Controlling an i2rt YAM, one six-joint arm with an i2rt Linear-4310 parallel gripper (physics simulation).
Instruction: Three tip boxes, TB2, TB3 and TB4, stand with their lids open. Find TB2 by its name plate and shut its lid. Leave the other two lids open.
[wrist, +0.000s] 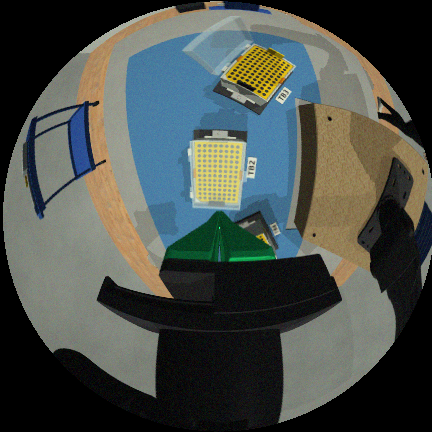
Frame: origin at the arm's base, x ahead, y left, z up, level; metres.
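Seen in the pictures: gripper, fingertip midpoint: (218, 216); arm's base, origin of the base link: (387, 210).
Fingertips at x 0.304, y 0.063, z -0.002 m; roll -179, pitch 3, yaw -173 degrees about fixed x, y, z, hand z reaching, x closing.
Offsets run from my fingertips to a thing's top centre. "spot": to the spot under its first point. Level surfaces: height alone.
Box TB2 {dy +0.004, dx -0.002, dz -0.114 m} (217, 170) stands at the centre of the wrist view, its name plate {spot: dy -0.001, dx -0.058, dz -0.189 m} (251, 167) on its right. Its clear lid {spot: dy +0.058, dx +0.004, dz -0.114 m} (216, 205) lies flat over the yellow tip rack, which looks pale through it. Box TB3 {dy -0.211, dx -0.036, dz -0.117 m} (260, 71) stands at the top, turned at an angle, with its name plate (283, 95) at its lower right. Its clear lid (217, 46) stands open to the upper left. A third box {dy +0.187, dx -0.120, dz -0.125 m} (254, 224) is partly hidden behind my fingers; its small plate {spot: dy +0.151, dx -0.161, dz -0.189 m} (274, 228) is hard to read and its lid cannot be made out. My gripper (218, 216) is shut and empty, its green tips appearing just below TB2's near edge.
The boxes stand on a blue mat {dz -0.191 m} (155, 105). A raised brown board (330, 165) with a black bracket (395, 187) is on the right. A wooden edge (97, 165) runs along the left, with a blue-framed object (81, 140) beyond it.
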